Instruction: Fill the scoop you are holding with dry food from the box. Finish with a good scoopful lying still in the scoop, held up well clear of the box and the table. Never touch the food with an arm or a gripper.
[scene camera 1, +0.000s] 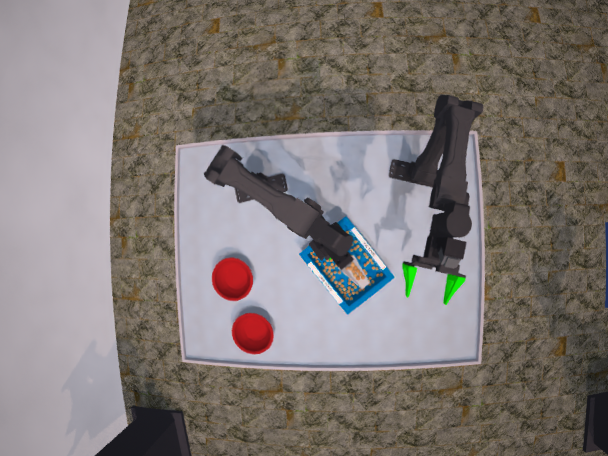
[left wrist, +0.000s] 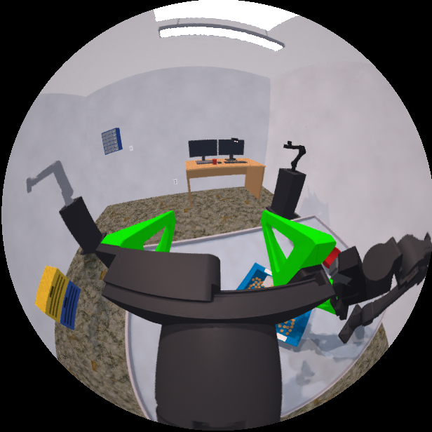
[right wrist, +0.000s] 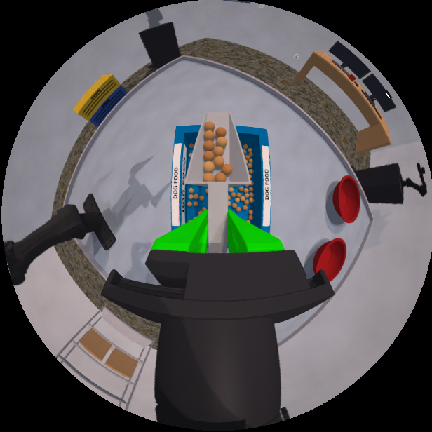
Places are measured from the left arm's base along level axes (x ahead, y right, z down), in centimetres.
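Pixels of known places: left gripper, fingertip midpoint: (scene camera 1: 426, 300); left arm's base, link origin: (scene camera 1: 415, 174).
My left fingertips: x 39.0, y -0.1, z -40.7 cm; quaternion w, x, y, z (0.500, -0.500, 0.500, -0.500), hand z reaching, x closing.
For each thing: its top centre in the pictures, then the offset to it from my left fingertips. "*": a spot on its surface instead. Level surfaces: height alone.
- pale scoop, surface spot: (scene camera 1: 362, 283) * dx +2.4, dy +13.3, dz +23.0 cm
- blue dog food box, surface spot: (scene camera 1: 371, 294) * dx +7.1, dy +7.9, dz +34.4 cm
- pale table, surface height: dz +40.7 cm
My right gripper (right wrist: 217, 214) is shut on the handle of a pale scoop (scene camera 1: 362, 283) (right wrist: 239, 174). The scoop is raised over the blue dog food box (scene camera 1: 371, 294) (left wrist: 300, 327) (right wrist: 252, 131); in the right wrist view its front edge overlaps the box's far rim. Round brown pieces of food (right wrist: 218, 151) lie in two rough rows in the scoop, several in all. More loose pieces (right wrist: 240, 196) lie on the box floor. The arm hides part of the box in scene camera 1. My left gripper (scene camera 1: 427, 299) (left wrist: 217, 215) is open and empty, to the right of the box in scene camera 1.
Two red bowls (scene camera 1: 232, 279) (scene camera 1: 252, 333) (right wrist: 346, 199) (right wrist: 330, 260) stand left of the box in scene camera 1. The pale table (scene camera 1: 400, 340) has a low raised edge. A desk with monitors (left wrist: 225, 165) stands beyond the table.
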